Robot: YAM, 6 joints.
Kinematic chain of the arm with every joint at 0, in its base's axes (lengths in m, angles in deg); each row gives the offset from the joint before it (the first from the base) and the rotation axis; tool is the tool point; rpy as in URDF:
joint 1: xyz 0 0 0.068 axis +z
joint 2: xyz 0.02 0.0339 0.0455 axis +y
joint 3: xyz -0.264 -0.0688 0 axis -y
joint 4: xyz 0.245 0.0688 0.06 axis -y
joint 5: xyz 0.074 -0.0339 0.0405 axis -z
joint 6: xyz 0.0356 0 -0.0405 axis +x
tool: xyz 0 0 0 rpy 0 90 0
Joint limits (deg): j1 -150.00..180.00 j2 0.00..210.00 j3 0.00..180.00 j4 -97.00..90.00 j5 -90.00..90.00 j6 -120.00..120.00
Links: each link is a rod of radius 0.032 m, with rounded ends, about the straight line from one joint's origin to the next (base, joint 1, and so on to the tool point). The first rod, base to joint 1, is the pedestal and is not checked.
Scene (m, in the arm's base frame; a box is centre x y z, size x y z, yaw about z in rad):
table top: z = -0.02
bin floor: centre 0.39 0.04 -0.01 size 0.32 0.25 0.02 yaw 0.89
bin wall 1: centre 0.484 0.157 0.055 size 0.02 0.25 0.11 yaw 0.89
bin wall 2: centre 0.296 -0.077 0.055 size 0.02 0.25 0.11 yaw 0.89
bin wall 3: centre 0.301 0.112 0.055 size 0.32 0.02 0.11 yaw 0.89
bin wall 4: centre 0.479 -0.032 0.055 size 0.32 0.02 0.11 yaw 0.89
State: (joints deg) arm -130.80 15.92 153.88 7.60 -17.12 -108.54
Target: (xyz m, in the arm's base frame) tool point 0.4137 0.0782 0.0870
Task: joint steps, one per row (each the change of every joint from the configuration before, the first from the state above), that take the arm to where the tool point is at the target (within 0.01 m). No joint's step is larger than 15 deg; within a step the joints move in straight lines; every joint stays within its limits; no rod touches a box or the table.
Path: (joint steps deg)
1: 13.95 10.83 -8.03 -1.85 -0.76 0.00
2: 13.95 10.82 -8.04 -1.85 -0.75 0.00
3: 13.94 10.83 -8.03 -1.85 -0.76 0.00
4: 13.95 10.83 -8.04 -1.85 -0.75 0.00
5: 13.95 10.82 -8.03 -1.85 -0.76 0.00
6: 13.95 10.83 -8.04 -1.84 -0.75 0.00
7: 13.95 10.82 -8.03 -1.85 -0.76 0.00
8: 13.94 10.83 -8.03 -1.85 -0.75 0.00
9: 13.95 10.83 -8.04 -1.85 -0.76 0.00
10: 13.95 10.82 -8.03 -1.85 -0.76 0.00

